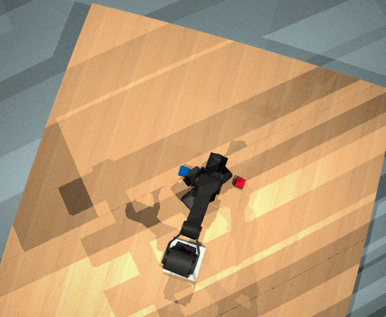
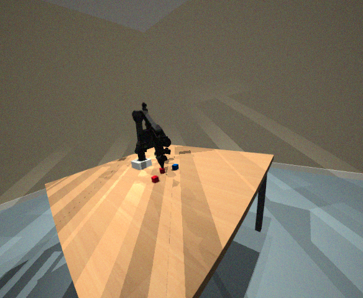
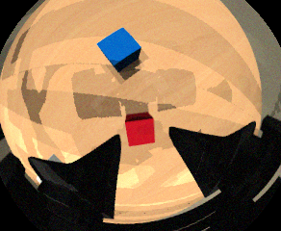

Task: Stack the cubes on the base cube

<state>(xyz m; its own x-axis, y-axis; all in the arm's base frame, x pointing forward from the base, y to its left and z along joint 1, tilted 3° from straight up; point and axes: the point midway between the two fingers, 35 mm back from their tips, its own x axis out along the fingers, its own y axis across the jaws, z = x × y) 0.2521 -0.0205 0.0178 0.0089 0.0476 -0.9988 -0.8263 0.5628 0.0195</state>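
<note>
The blue cube is 9 cm to the left of my gripper tip, 4 cm ahead of it and 3 cm below it.
</note>
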